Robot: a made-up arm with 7 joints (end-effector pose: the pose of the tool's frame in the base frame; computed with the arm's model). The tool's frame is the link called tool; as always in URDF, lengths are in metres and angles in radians. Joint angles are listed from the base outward.
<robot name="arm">
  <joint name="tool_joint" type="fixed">
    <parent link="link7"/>
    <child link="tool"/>
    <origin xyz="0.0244 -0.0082 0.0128" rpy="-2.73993 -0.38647 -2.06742"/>
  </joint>
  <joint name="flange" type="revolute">
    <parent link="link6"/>
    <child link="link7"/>
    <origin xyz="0.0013 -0.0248 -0.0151" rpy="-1.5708 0 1.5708"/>
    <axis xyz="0 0 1"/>
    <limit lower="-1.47" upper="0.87"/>
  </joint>
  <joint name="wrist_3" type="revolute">
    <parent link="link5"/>
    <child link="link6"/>
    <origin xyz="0.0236 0.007 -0.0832" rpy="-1.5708 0 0"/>
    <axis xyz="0 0 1"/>
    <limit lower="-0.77" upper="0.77"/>
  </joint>
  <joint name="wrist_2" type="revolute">
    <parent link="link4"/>
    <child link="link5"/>
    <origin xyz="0.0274 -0.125 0.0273" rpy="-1.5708 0 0"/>
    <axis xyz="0 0 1"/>
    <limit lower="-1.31" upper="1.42"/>
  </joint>
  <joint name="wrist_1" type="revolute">
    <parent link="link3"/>
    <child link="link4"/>
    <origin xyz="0.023 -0.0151 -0.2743" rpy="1.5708 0 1.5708"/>
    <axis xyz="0 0 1"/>
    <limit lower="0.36" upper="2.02"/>
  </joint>
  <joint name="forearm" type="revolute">
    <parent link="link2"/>
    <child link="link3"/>
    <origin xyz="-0.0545 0.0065 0.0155" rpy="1.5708 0 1.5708"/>
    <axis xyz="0 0 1"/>
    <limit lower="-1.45" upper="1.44"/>
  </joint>
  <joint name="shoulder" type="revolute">
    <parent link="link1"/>
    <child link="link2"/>
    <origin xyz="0.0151 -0.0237 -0.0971" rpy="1.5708 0 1.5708"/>
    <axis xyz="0 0 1"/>
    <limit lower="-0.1" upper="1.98"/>
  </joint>
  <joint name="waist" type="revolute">
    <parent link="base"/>
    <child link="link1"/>
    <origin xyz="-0.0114 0.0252 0.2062" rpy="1.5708 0 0"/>
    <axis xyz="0 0 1"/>
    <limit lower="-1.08" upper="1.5"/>
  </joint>
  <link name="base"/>
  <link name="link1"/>
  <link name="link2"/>
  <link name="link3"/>
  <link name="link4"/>
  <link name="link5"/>
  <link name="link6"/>
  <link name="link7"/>
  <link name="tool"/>
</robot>
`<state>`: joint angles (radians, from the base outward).
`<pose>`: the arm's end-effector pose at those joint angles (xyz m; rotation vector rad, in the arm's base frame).
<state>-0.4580 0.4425 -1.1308 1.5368 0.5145 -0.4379 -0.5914</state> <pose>-0.1091 0.0783 -0.1732 0.4114 1.2766 1.5667</pose>
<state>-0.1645 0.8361 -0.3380 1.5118 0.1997 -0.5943 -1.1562</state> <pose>0.1272 0.2905 -0.1285 -0.6093 -0.0272 2.4724</pose>
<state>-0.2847 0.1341 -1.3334 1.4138 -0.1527 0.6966 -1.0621</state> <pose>-0.0746 -0.0231 -0.1371 0.9437 -0.0440 1.7369</pose>
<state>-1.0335 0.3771 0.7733 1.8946 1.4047 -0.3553 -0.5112</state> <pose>-0.1079 0.2941 -0.0627 1.0559 -1.0898 -2.6430</pose>
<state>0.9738 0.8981 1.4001 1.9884 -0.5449 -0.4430 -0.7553</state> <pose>0.0825 0.3708 0.2606 1.4524 1.3779 -0.8040</pose>
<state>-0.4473 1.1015 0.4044 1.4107 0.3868 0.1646 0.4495</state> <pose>0.1333 0.4158 -0.0309 0.8261 0.3671 1.9739</pose>
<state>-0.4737 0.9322 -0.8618 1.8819 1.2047 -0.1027 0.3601</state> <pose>-0.0452 0.2055 -0.1035 0.4565 1.6543 0.7711</pose>
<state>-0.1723 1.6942 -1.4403 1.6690 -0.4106 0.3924 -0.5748</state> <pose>-0.0337 0.4059 0.0315 1.6703 -0.9220 0.8588</pose>
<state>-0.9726 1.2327 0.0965 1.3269 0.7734 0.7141 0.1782</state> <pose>-0.0219 0.4306 -0.0719 1.9093 1.2537 1.8318</pose>
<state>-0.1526 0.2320 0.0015 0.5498 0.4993 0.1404 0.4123</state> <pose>0.0702 0.1751 -0.3200 0.7127 1.8544 1.7075</pose>
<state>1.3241 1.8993 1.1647 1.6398 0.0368 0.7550 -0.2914</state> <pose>-0.1680 0.3327 0.3907 1.7914 0.8010 -1.4282</pose>
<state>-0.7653 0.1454 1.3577 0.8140 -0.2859 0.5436 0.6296</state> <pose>-0.2221 0.3168 -0.2030 -0.7802 -1.8271 -1.7729</pose>
